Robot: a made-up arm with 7 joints. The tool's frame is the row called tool.
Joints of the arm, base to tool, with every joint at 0 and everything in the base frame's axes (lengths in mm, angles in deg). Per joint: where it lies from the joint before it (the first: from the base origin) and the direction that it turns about. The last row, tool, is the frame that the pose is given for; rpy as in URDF.
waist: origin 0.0 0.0 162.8 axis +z
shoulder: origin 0.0 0.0 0.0 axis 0 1 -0.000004
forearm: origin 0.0 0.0 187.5 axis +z
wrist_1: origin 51.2 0.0 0.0 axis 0 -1 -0.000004
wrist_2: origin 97.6 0.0 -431.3 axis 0 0.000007 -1
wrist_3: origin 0.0 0.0 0.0 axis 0 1 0.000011
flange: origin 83.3 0.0 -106.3 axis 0 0.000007 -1
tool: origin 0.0 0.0 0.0 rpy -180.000 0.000 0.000
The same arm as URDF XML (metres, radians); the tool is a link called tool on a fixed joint. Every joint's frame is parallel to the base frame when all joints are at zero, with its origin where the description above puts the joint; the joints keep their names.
<robot name="arm">
<joint name="waist" type="continuous"><parent link="base"/><child link="link1"/><origin xyz="0 0 0.1628"/><axis xyz="0 0 1"/></joint>
<joint name="shoulder" type="continuous"><parent link="link1"/><child link="link2"/><origin xyz="0 0 0"/><axis xyz="0 1 0"/></joint>
<joint name="forearm" type="continuous"><parent link="link2"/><child link="link3"/><origin xyz="0 0 0.1875"/><axis xyz="0 0 1"/></joint>
<joint name="wrist_1" type="continuous"><parent link="link3"/><child link="link4"/><origin xyz="0.0512 0 0"/><axis xyz="0 -1 0"/></joint>
<joint name="wrist_2" type="continuous"><parent link="link4"/><child link="link5"/><origin xyz="0.0976 0 -0.4313"/><axis xyz="0 0 -1"/></joint>
<joint name="wrist_3" type="continuous"><parent link="link5"/><child link="link6"/><origin xyz="0 0 0"/><axis xyz="0 1 0"/></joint>
<joint name="flange" type="continuous"><parent link="link6"/><child link="link7"/><origin xyz="0.0833 0 -0.1063"/><axis xyz="0 0 -1"/></joint>
<joint name="tool_fixed" type="fixed"><parent link="link7"/><child link="tool"/><origin xyz="0 0 0" rpy="3.1416 0 0"/></joint>
<link name="base"/>
<link name="link1"/>
<link name="link2"/>
<link name="link3"/>
<link name="link4"/>
<link name="link5"/>
<link name="link6"/>
<link name="link7"/>
<link name="tool"/>
</robot>

